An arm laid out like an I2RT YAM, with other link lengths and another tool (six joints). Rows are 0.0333 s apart.
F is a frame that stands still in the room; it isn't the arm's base.
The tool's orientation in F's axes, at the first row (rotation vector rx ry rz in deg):
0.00 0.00 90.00
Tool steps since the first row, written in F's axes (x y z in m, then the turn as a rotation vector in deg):
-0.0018 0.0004 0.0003 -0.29 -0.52 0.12
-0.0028 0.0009 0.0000 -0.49 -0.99 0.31
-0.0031 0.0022 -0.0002 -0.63 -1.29 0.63
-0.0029 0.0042 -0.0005 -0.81 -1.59 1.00
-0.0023 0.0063 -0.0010 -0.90 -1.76 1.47
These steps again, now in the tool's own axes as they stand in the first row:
0.0004 0.0018 0.0003 -0.52 0.29 0.12
0.0009 0.0028 0.0000 -0.99 0.49 0.31
0.0022 0.0031 -0.0002 -1.29 0.63 0.63
0.0042 0.0029 -0.0005 -1.59 0.81 1.00
0.0063 0.0023 -0.0010 -1.76 0.90 1.47

